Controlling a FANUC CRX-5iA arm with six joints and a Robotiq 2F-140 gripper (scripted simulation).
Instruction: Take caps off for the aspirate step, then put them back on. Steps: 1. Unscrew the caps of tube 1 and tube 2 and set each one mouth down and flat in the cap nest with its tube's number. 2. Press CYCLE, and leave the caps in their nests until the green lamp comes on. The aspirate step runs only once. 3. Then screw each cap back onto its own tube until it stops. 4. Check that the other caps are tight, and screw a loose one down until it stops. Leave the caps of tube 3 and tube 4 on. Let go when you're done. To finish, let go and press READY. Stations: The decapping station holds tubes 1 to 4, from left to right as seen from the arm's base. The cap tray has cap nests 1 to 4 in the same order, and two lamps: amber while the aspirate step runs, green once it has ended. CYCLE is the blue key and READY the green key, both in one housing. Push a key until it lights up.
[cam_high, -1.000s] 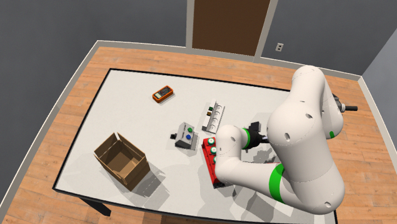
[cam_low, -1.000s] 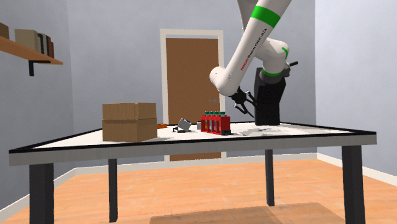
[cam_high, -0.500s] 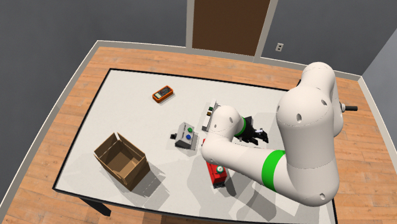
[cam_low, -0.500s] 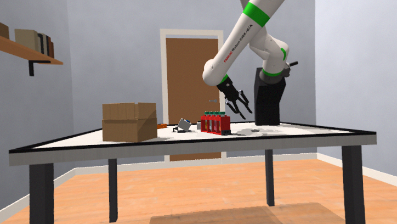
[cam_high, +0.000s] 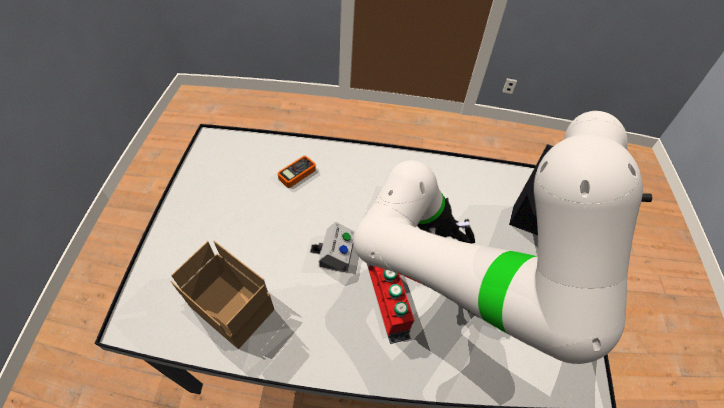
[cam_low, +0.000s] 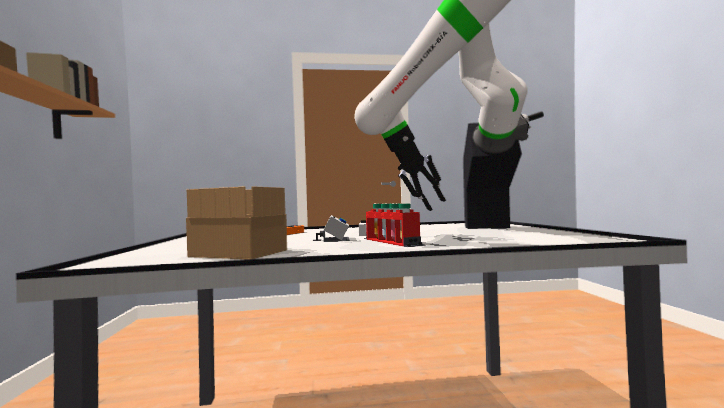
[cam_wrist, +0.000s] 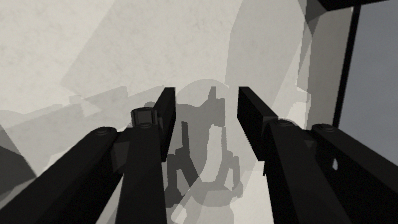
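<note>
The cap 1 lies 130 mm ahead of my hand, 200 mm to the left of it and 20 mm below it. Round my hand: cap 2: 150 mm ahead, 160 mm to the left, 20 mm below; cap 3: 180 mm ahead, 110 mm to the left, 20 mm below; cap 4: 200 mm ahead, 60 mm to the left, 20 mm below.
</note>
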